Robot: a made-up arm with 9 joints. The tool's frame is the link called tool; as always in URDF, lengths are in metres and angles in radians. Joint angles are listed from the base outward.
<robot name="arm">
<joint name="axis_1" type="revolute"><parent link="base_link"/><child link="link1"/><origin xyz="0 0 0.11"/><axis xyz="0 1 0"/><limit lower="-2.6" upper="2.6"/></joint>
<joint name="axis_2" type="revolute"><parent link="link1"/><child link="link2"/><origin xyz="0.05 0.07 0.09"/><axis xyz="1 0 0"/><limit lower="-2.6" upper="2.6"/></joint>
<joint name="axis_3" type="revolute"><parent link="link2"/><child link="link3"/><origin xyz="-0.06 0.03 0.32"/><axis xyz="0 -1 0"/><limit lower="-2.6" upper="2.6"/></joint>
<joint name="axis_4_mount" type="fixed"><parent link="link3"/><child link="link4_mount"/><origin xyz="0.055 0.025 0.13"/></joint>
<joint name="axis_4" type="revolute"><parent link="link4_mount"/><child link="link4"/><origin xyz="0.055 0.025 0.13"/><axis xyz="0 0 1"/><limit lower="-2.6" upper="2.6"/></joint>
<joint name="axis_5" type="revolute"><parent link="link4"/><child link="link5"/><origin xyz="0.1 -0.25 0.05"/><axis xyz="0 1 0"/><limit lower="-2.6" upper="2.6"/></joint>
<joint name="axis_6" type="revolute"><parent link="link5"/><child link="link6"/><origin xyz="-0.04 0.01 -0.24"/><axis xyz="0 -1 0"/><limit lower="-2.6" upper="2.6"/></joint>
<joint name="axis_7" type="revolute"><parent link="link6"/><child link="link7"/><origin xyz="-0.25 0.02 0.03"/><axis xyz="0 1 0"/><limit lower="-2.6" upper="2.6"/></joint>
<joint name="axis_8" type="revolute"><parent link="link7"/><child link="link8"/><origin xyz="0.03 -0.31 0.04"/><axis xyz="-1 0 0"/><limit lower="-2.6" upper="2.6"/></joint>
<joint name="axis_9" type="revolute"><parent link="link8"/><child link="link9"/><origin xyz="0.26 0.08 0.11"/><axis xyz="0 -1 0"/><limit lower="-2.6" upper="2.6"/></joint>
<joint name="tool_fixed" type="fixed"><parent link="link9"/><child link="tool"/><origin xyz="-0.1 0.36 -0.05"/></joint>
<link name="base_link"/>
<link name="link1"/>
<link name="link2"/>
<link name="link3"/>
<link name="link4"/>
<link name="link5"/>
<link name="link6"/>
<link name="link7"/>
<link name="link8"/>
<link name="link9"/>
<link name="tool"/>
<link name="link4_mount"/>
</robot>
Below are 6 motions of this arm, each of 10 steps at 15 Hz.
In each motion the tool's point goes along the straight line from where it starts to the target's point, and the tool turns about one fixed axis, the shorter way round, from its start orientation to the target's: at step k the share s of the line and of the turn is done. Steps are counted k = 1, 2, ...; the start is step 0. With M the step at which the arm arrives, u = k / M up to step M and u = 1 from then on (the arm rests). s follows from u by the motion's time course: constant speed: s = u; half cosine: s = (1 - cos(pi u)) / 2; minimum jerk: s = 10 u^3 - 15 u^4 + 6 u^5.
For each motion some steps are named. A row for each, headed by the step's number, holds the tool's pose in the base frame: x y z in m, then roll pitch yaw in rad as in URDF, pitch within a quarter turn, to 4 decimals.
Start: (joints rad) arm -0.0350 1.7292 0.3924 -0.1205 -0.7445 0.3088 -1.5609 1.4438 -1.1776
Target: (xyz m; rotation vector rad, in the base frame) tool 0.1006 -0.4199 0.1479 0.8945 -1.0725 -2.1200
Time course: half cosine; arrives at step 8
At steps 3, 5, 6, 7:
3: 0.0499 -0.5274 -0.0420 0.4621 0.9625 -2.6089
5: 0.0780 -0.4679 0.0631 0.8784 0.6156 -2.3243
6: 0.0899 -0.4427 0.1077 0.9929 0.4523 -2.2730
7: 0.0978 -0.4258 0.1374 1.0600 0.3410 -2.2519

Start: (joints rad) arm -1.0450 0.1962 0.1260 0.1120 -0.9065 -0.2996 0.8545 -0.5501 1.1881
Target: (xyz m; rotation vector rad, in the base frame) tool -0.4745 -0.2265 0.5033 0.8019 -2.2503 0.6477
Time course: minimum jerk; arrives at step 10
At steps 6, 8, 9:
6: -0.4273 -0.1775 0.6158 -3.0587 -0.8535 -2.4492
8: -0.4659 -0.2176 0.5238 -2.8575 -0.8069 -2.5706
9: -0.4732 -0.2252 0.5063 -2.8214 -0.7963 -2.5913

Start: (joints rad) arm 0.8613 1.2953 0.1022 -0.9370 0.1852 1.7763 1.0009 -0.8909 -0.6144
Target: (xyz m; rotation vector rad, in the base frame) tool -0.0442 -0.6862 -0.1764 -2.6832 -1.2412 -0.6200
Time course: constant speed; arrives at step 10
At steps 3, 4, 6, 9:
3: -0.0245 -0.5731 0.2758 2.4498 0.9301 0.3092
4: -0.0273 -0.5893 0.2112 2.6424 0.7632 0.4969
6: -0.0330 -0.6216 0.0820 2.8614 0.3855 0.7047
9: -0.0414 -0.6700 -0.1118 3.0327 -0.2199 0.8517

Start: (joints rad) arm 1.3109 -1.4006 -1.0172 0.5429 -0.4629 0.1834 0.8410 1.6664 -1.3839
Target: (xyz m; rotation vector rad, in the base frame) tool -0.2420 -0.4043 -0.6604 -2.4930 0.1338 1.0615
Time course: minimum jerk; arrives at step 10
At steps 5, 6, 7, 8, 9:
5: -0.0378 -0.3155 -0.1310 2.6660 0.6560 -0.5086
6: -0.1124 -0.3479 -0.3243 2.9957 0.7546 -0.3166
7: -0.1754 -0.3753 -0.4877 -2.9736 0.7945 -0.1156
8: -0.2183 -0.3940 -0.5991 -2.7522 0.7948 0.0294
9: -0.2385 -0.4028 -0.6513 -2.6493 0.7872 0.0964

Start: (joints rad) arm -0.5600 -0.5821 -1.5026 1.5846 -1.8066 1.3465 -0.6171 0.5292 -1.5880
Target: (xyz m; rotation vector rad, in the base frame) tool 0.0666 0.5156 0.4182 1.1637 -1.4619 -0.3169
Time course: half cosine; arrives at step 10
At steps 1, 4, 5, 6, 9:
1: 0.1424 0.5685 0.1827 1.5412 -0.3082 -0.7743
4: 0.1175 0.5511 0.2602 1.6381 -0.4371 -0.9363
5: 0.1055 0.5427 0.2975 1.6950 -0.4933 -1.0226
6: 0.0934 0.5343 0.3348 1.7592 -0.5447 -1.1153
9: 0.0685 0.5169 0.4123 1.9161 -0.6327 -1.3292

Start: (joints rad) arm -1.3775 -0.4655 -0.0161 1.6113 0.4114 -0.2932 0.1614 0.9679 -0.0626
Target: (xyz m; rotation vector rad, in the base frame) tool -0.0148 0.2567 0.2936 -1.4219 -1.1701 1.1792
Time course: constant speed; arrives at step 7
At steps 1, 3, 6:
1: -0.3107 0.0428 0.4911 -2.4080 0.2326 0.3847
3: -0.2121 0.1141 0.4253 -2.1584 0.2832 0.7579
6: -0.0641 0.2211 0.3265 -1.7926 0.1885 1.3111

